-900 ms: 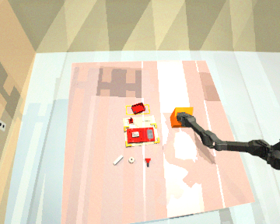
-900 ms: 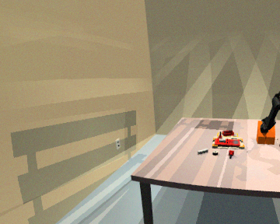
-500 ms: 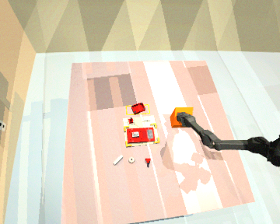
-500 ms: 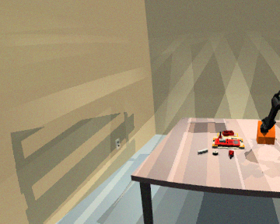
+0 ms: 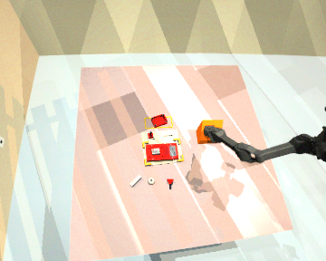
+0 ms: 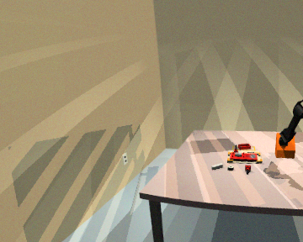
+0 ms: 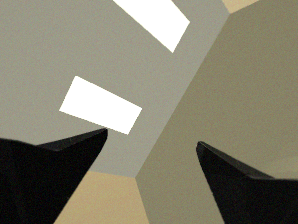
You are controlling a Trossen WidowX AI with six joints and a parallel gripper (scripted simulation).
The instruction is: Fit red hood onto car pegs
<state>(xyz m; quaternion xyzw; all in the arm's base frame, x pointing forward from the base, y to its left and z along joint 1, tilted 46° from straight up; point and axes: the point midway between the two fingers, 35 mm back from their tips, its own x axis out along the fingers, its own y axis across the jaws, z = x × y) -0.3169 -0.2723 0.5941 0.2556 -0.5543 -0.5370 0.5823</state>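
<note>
Right now the red hood is 75 cm below my gripper tip, 60 cm ahead of it and 36 cm to the right of it. Round my gripper tip: wheel: 75 cm below, 68 cm ahead, 4 cm to the left; jig: 75 cm below, 60 cm ahead, 16 cm to the right; grey engine block: 74 cm below, 64 cm ahead, 13 cm to the right.
</note>
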